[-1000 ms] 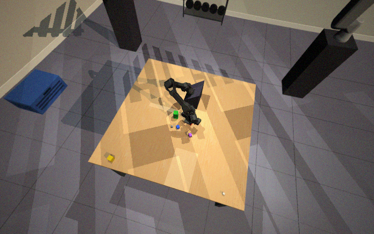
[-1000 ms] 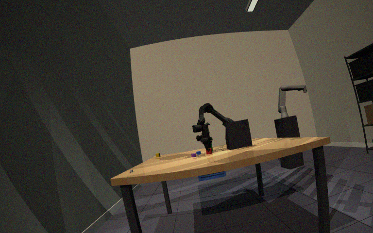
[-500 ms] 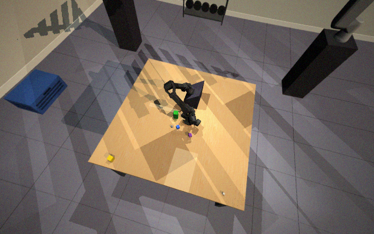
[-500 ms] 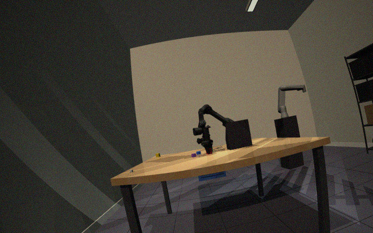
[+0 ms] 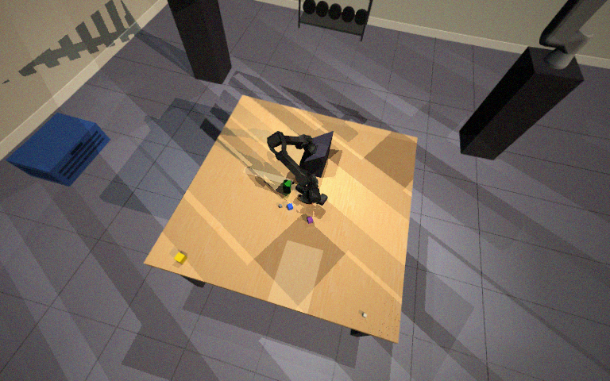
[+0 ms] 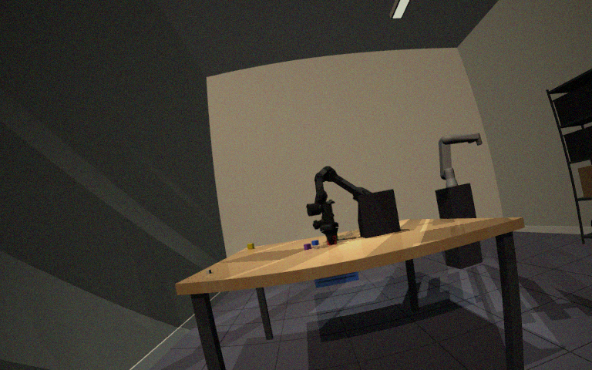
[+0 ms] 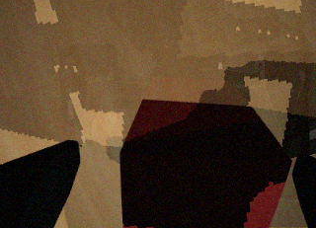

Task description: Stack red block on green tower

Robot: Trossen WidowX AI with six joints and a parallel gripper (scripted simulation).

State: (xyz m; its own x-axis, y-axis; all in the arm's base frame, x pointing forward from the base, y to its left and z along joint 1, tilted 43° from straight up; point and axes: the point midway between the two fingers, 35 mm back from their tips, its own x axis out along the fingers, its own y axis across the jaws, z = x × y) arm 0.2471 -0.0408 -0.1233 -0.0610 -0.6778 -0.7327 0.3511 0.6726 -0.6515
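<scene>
The red block lies 1 cm above my gripper tip. Round my gripper tip: small grey block (16 cm to the right, 9 cm ahead); blue block (10 cm to the right, 8 cm ahead, 1 cm above); purple block (13 cm ahead, 3 cm to the left, 1 cm above).
</scene>
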